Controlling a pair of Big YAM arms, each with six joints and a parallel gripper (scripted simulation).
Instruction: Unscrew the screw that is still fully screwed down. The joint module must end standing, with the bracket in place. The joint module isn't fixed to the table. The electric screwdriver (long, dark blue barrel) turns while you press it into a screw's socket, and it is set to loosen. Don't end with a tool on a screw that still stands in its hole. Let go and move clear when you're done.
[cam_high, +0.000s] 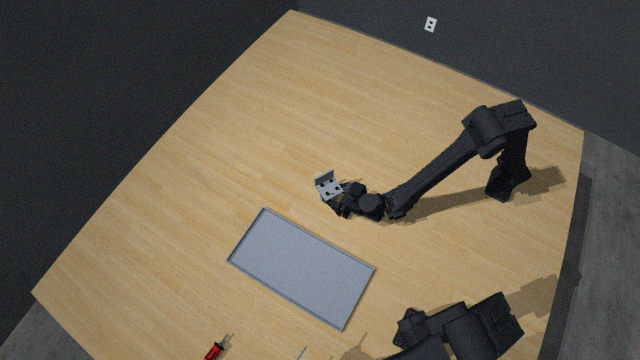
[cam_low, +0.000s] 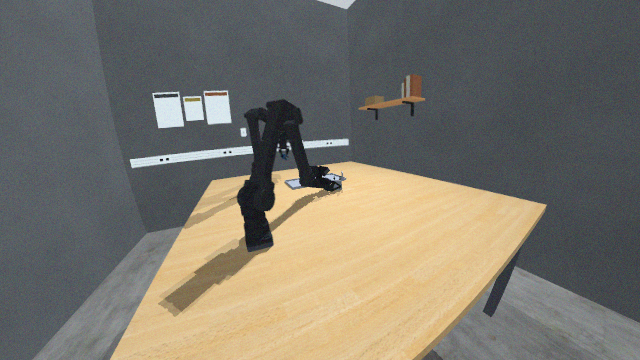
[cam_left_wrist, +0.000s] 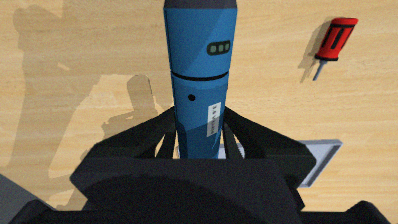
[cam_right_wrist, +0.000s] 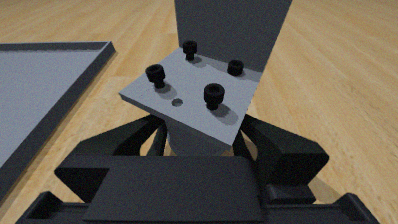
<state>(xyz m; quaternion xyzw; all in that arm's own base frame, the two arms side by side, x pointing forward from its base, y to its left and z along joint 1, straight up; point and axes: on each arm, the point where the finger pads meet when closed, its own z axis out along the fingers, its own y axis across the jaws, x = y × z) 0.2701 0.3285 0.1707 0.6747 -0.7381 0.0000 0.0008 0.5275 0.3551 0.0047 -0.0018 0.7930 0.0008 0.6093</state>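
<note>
Now: the joint module 10 mm above my right hand. The rest, counted from my right hand: grey bracket: 50 mm above; grey tray: 80 mm behind, 250 mm to the left, 20 mm below.
</note>
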